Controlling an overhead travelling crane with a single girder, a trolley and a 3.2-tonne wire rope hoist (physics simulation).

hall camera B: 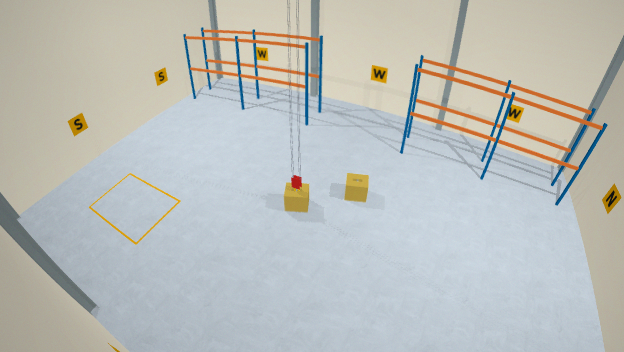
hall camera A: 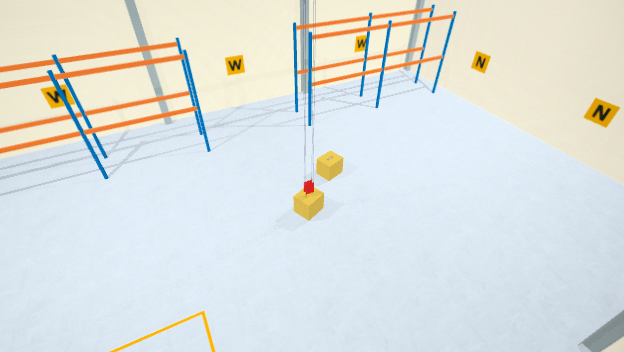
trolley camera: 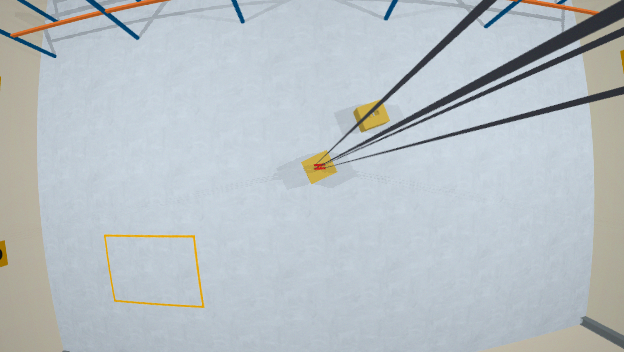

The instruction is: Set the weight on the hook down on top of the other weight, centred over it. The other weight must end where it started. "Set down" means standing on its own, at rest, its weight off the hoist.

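A yellow block-shaped weight [hall camera A: 308,207] [hall camera B: 296,202] [trolley camera: 315,176] hangs upright on the hook under the red hook block. My gripper, the hook at the red block [hall camera A: 309,187] [hall camera B: 296,182] [trolley camera: 319,166], holds this weight. The weight is low over the floor, with shadows on both sides; the gap beneath it is hard to tell. The other yellow weight [hall camera A: 330,169] [hall camera B: 356,191] [trolley camera: 380,119] stands upright on the floor, apart from the hung one. It is behind and right in hall camera A, right in hall camera B, and up and right in the trolley view.
Two blue and orange racks stand along the W wall, one at the left [hall camera A: 120,67] [hall camera B: 306,85] and one at the right [hall camera A: 309,80] [hall camera B: 497,136] of each hall view. A yellow outlined rectangle [hall camera A: 203,312] [hall camera B: 155,187] [trolley camera: 150,235] is marked on the floor. Ropes cross the trolley view.
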